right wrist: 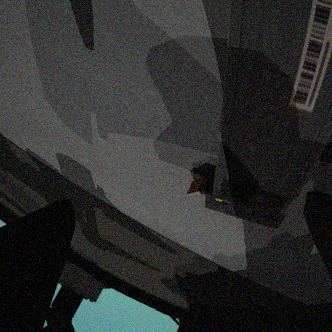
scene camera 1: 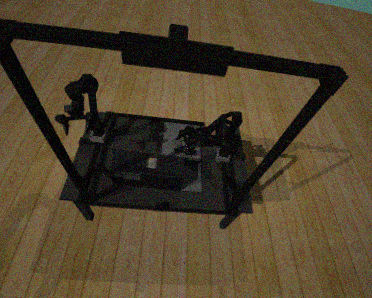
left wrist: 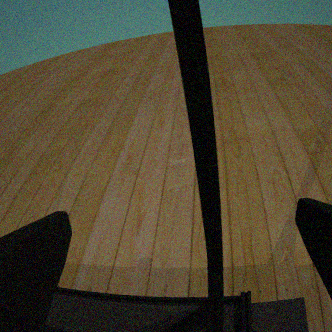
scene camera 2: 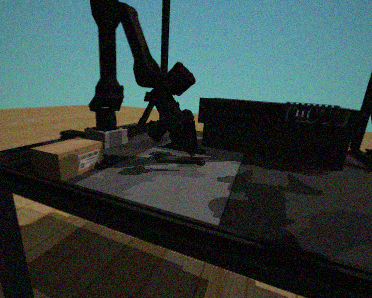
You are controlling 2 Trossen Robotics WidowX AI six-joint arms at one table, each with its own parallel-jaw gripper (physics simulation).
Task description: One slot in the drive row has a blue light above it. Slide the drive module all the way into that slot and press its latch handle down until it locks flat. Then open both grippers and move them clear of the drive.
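Places are measured from the left arm's base along level axes (x ahead, y left, z up), in metres.
Where they show: left gripper, between the fingertips: [scene camera 1: 76,134] [left wrist: 185,218]; right gripper, between the fingertips: [right wrist: 192,208] [scene camera 1: 177,145] [scene camera 2: 195,154]; left arm's base, origin of its link: [right wrist: 72,290] [scene camera 1: 98,132]; right arm's base, origin of its link: [scene camera 1: 223,153] [scene camera 2: 106,128].
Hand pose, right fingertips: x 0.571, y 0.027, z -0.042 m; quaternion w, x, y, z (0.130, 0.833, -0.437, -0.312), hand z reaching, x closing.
Each offset is from my right fingertips to the top centre of the thing. "spot": to the spot under its first point. Level surfaces: height alone.
The drive module @(dx +0.038, dy +0.007, dz -0.018 m) [scene camera 2: 181,160] [right wrist: 265,40] lies dark and flat on the light mat @(dz -0.028 m) [scene camera 2: 165,187] [right wrist: 135,170]; its barcode label is at upper right in the right wrist view. A small yellow mark shows on its near end, with a small orange-and-dark piece beside it; the latch handle's position is unclear. The black drive enclosure @(dx -0.161, dy -0.276, dz +0.145 m) [scene camera 1: 165,172] [scene camera 2: 270,127] stands nearby. The drive slots and blue light cannot be made out. My right gripper [scene camera 1: 185,144] [right wrist: 192,208] is open and empty above the mat, near the module. My left gripper [scene camera 1: 62,125] [left wrist: 185,218] is open and empty, beyond the table's left side.
A cardboard box @(dx +0.230, dy +0.197, dz +0.030 m) [scene camera 2: 62,157] sits at the table's left corner in scene camera 2. A black overhead frame [scene camera 1: 175,54] spans the table on slanted posts. One post [left wrist: 202,140] crosses the left wrist view beyond the fingers. A raised dark rim @(spot: dx +0.000, dy +0.275, dz -0.010 m) [scene camera 2: 125,205] edges the table.
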